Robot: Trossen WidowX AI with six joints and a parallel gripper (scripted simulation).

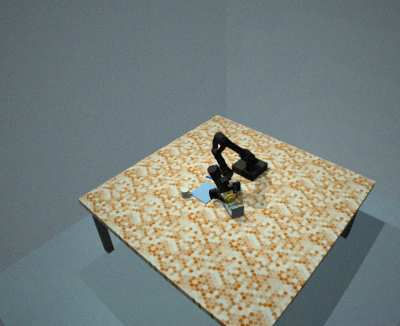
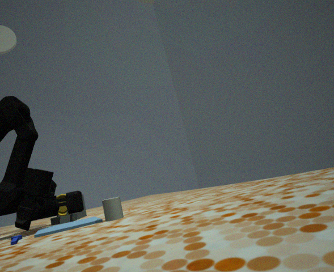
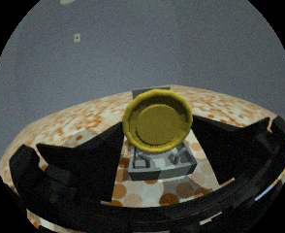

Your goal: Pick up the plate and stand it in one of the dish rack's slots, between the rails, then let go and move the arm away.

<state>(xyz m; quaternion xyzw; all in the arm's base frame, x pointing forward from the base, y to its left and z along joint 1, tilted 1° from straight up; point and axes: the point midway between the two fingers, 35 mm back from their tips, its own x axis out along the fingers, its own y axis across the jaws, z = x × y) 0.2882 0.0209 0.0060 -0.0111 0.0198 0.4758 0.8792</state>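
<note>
My gripper tip is 10 mm to the left of the plate. Also, from my gripper tip: light blue mat (190 mm to the right, 50 mm below, 20 mm behind); dish rack (30 mm below, 20 mm to the left, 20 mm ahead); blue spoon (220 mm to the right, 140 mm behind, 50 mm below).
</note>
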